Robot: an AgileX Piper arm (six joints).
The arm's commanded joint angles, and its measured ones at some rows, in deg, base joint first. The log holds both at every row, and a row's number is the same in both.
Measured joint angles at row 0: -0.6, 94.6, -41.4, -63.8, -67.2, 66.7
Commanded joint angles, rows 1 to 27: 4.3, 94.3, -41.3, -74.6, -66.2, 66.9; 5.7, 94.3, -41.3, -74.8, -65.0, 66.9; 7.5, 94.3, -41.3, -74.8, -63.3, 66.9; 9.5, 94.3, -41.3, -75.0, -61.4, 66.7; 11.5, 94.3, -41.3, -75.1, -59.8, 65.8; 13.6, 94.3, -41.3, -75.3, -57.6, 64.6; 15.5, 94.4, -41.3, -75.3, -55.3, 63.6; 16.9, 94.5, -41.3, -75.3, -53.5, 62.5; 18.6, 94.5, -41.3, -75.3, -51.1, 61.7; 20.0, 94.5, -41.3, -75.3, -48.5, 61.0; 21.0, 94.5, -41.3, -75.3, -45.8, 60.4; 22.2, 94.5, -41.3, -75.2, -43.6, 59.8; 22.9, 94.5, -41.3, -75.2, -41.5, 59.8; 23.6, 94.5, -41.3, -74.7, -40.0, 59.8; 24.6, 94.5, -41.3, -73.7, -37.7, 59.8; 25.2, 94.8, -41.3, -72.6, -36.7, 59.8; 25.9, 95.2, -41.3, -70.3, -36.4, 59.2; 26.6, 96.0, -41.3, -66.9, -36.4, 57.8; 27.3, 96.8, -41.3, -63.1, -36.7, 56.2; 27.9, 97.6, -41.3, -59.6, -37.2, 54.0; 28.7, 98.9, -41.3, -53.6, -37.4, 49.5; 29.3, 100.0, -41.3, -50.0, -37.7, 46.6; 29.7, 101.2, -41.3, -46.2, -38.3, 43.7; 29.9, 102.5, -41.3, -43.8, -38.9, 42.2; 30.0, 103.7, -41.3, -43.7, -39.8, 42.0; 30.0, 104.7, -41.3, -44.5, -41.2, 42.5; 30.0, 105.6, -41.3, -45.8, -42.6, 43.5
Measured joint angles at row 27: 29.6, 102.3, -41.4, -48.1, -38.5, 45.3
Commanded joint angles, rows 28 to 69: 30.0, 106.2, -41.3, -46.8, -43.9, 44.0; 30.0, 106.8, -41.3, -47.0, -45.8, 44.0; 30.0, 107.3, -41.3, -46.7, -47.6, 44.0; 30.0, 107.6, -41.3, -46.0, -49.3, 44.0; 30.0, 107.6, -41.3, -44.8, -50.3, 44.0; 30.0, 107.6, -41.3, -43.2, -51.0, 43.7; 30.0, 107.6, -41.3, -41.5, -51.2, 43.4; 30.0, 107.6, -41.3, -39.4, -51.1, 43.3; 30.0, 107.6, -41.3, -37.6, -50.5, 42.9; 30.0, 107.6, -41.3, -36.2, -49.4, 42.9; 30.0, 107.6, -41.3, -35.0, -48.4, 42.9; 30.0, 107.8, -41.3, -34.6, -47.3, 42.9; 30.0, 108.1, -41.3, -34.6, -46.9, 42.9; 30.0, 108.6, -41.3, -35.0, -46.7, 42.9; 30.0, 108.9, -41.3, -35.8, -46.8, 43.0; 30.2, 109.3, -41.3, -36.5, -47.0, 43.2; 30.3, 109.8, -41.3, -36.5, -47.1, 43.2; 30.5, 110.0, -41.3, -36.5, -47.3, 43.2; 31.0, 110.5, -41.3, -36.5, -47.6, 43.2; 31.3, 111.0, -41.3, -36.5, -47.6, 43.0; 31.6, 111.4, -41.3, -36.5, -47.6, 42.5; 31.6, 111.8, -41.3, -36.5, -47.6, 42.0; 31.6, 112.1, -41.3, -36.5, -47.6, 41.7; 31.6, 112.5, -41.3, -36.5, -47.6, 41.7; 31.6, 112.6, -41.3, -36.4, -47.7, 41.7; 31.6, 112.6, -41.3, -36.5, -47.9, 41.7; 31.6, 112.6, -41.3, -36.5, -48.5, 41.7; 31.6, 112.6, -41.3, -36.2, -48.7, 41.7; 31.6, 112.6, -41.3, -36.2, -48.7, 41.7; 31.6, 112.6, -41.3, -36.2, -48.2, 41.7; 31.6, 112.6, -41.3, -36.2, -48.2, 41.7; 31.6, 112.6, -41.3, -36.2, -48.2, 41.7; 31.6, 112.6, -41.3, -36.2, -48.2, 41.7; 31.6, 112.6, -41.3, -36.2, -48.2, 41.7; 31.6, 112.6, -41.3, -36.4, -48.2, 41.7; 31.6, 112.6, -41.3, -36.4, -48.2, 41.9; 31.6, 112.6, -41.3, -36.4, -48.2, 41.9; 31.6, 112.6, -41.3, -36.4, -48.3, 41.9; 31.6, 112.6, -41.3, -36.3, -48.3, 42.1; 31.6, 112.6, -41.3, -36.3, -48.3, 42.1; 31.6, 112.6, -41.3, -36.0, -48.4, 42.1; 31.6, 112.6, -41.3, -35.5, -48.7, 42.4
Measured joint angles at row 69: 31.4, 112.7, -41.4, -36.4, -47.6, 42.3
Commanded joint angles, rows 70 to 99: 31.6, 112.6, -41.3, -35.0, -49.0, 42.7; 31.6, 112.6, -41.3, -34.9, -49.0, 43.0; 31.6, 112.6, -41.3, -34.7, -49.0, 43.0; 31.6, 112.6, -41.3, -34.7, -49.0, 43.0; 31.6, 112.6, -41.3, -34.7, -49.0, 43.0; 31.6, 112.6, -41.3, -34.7, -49.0, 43.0; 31.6, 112.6, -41.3, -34.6, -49.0, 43.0; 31.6, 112.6, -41.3, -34.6, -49.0, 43.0; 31.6, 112.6, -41.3, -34.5, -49.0, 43.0; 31.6, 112.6, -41.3, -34.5, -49.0, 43.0; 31.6, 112.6, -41.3, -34.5, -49.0, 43.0; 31.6, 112.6, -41.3, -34.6, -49.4, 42.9; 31.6, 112.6, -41.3, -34.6, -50.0, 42.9; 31.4, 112.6, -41.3, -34.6, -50.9, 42.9; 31.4, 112.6, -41.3, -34.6, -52.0, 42.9; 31.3, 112.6, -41.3, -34.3, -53.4, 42.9; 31.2, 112.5, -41.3, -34.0, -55.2, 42.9; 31.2, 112.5, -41.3, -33.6, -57.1, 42.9; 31.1, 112.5, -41.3, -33.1, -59.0, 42.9; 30.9, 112.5, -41.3, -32.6, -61.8, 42.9; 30.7, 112.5, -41.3, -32.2, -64.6, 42.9; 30.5, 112.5, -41.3, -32.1, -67.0, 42.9; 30.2, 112.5, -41.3, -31.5, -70.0, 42.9; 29.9, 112.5, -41.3, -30.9, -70.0, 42.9; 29.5, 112.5, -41.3, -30.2, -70.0, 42.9; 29.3, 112.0, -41.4, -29.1, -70.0, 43.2; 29.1, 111.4, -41.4, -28.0, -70.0, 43.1; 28.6, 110.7, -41.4, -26.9, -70.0, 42.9; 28.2, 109.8, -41.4, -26.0, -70.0, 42.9; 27.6, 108.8, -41.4, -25.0, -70.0, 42.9
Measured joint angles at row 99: 29.5, 112.2, -41.4, -28.9, -68.5, 43.1
